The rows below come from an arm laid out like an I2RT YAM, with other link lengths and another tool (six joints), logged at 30 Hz.
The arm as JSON. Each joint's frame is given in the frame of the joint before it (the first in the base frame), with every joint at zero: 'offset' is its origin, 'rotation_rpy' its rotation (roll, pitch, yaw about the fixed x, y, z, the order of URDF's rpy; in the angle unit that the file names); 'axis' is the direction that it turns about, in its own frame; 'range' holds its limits. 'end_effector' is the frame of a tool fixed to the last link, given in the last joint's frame.
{
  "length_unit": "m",
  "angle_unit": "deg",
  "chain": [
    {
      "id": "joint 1",
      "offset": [
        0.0,
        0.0,
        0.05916
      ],
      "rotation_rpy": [
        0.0,
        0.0,
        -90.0
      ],
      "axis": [
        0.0,
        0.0,
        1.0
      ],
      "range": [
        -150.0,
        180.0
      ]
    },
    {
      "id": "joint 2",
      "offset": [
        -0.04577,
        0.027,
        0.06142
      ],
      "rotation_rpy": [
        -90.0,
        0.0,
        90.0
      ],
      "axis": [
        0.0,
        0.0,
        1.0
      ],
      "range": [
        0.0,
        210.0
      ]
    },
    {
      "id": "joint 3",
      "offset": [
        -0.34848,
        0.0,
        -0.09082
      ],
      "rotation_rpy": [
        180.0,
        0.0,
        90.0
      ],
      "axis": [
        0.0,
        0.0,
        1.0
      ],
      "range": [
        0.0,
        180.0
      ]
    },
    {
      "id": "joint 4",
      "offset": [
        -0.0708,
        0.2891,
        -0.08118
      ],
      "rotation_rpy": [
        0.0,
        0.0,
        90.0
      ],
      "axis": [
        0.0,
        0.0,
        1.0
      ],
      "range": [
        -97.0,
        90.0
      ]
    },
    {
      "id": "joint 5",
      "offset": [
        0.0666,
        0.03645,
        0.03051
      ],
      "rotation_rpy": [
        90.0,
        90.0,
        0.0
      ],
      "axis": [
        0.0,
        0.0,
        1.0
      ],
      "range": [
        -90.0,
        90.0
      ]
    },
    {
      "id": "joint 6",
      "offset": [
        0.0,
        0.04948,
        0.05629
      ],
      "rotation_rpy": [
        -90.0,
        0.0,
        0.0
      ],
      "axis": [
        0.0,
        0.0,
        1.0
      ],
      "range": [
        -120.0,
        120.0
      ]
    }
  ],
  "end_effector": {
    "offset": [
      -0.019,
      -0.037,
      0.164
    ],
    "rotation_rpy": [
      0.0,
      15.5,
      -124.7
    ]
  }
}
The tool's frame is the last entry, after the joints.
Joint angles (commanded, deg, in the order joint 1, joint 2, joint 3, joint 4, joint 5, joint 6), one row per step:
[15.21 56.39 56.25 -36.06 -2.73 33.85]
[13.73 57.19 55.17 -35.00 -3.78 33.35]
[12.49 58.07 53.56 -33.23 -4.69 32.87]
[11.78 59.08 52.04 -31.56 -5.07 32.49]
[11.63 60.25 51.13 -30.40 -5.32 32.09]
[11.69 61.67 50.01 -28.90 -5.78 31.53]
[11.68 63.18 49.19 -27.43 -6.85 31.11]
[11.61 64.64 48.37 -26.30 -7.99 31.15]
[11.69 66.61 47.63 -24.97 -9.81 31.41]
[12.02 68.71 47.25 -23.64 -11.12 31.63]
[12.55 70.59 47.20 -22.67 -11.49 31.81]
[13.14 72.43 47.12 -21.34 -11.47 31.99]
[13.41 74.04 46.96 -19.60 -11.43 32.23]
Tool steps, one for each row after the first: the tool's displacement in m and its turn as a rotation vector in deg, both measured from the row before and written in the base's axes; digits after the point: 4 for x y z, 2 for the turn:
[0.0045 -0.0036 -0.0094 0.02 0.82 -0.34]
[0.0052 -0.0027 -0.0120 0.01 0.71 -0.23]
[0.0045 -0.0019 -0.0125 -0.24 0.80 -0.18]
[0.0036 0.0005 -0.0100 -0.33 0.83 0.30]
[0.0036 0.0024 -0.0121 -0.33 0.94 0.77]
[0.0037 0.0044 -0.0101 0.21 0.88 1.07]
[0.0018 0.0043 -0.0108 0.54 1.29 0.75]
[0.0019 0.0079 -0.0121 1.12 1.68 1.23]
[0.0031 0.0077 -0.0103 0.81 1.38 1.11]
[0.0034 0.0056 -0.0082 0.17 1.06 0.66]
[0.0048 0.0049 -0.0077 -0.03 0.63 0.45]
[0.0065 0.0033 -0.0062 0.11 0.11 0.07]

